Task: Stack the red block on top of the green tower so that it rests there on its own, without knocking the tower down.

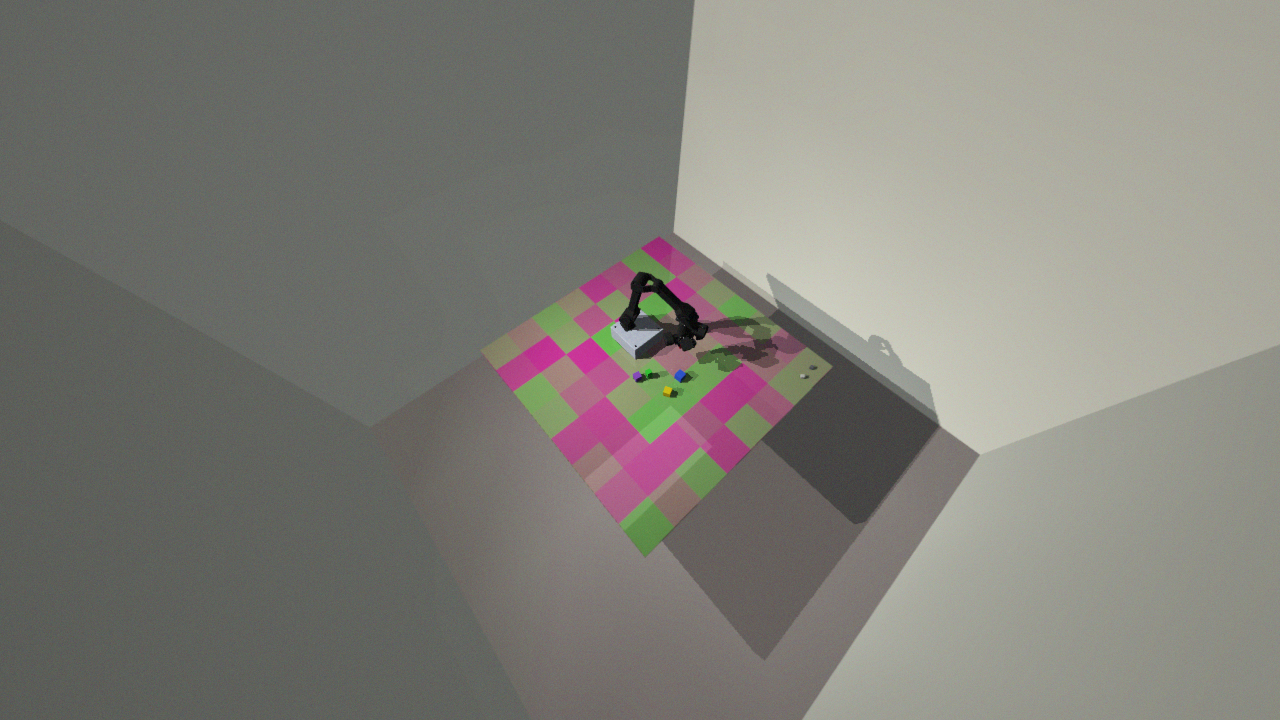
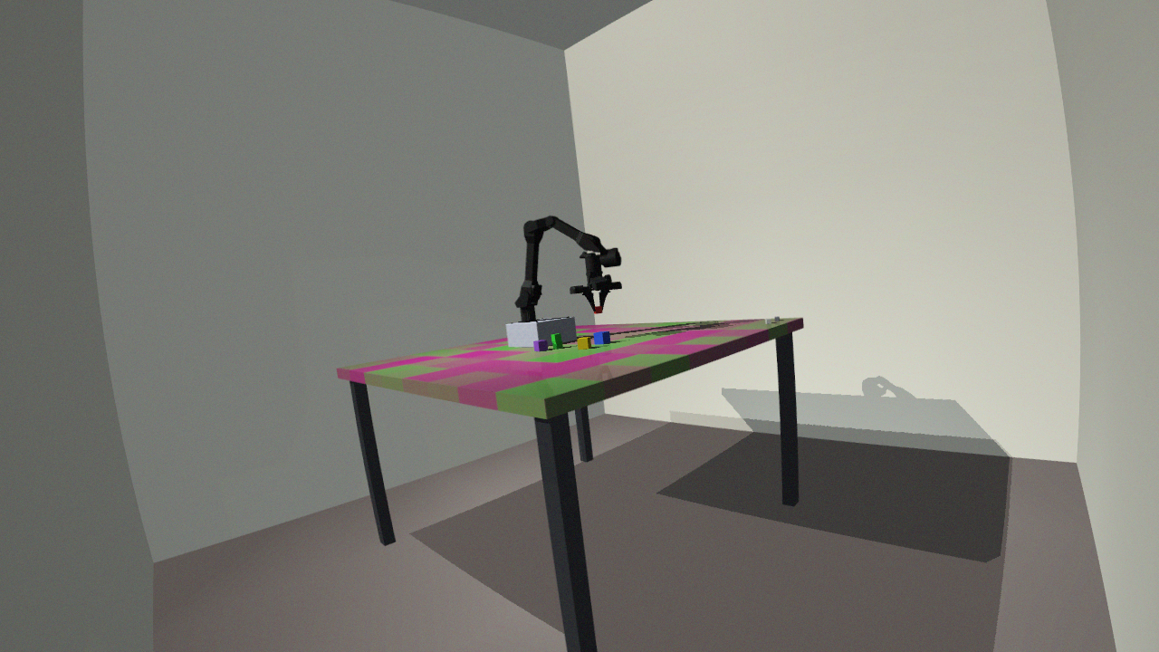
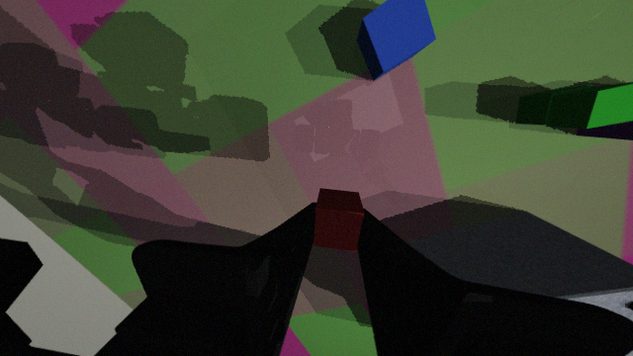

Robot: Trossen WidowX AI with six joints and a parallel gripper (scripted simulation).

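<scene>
The purple block lies 1 cm behind my gripper tip, 25 cm to the right of it and 9 cm below it. From my gripper tip the other things lie so: red block: right at my gripper tip; yellow block: 14 cm ahead, 17 cm to the right, 9 cm below; blue block: 10 cm ahead, 7 cm to the right, 9 cm below.
</scene>
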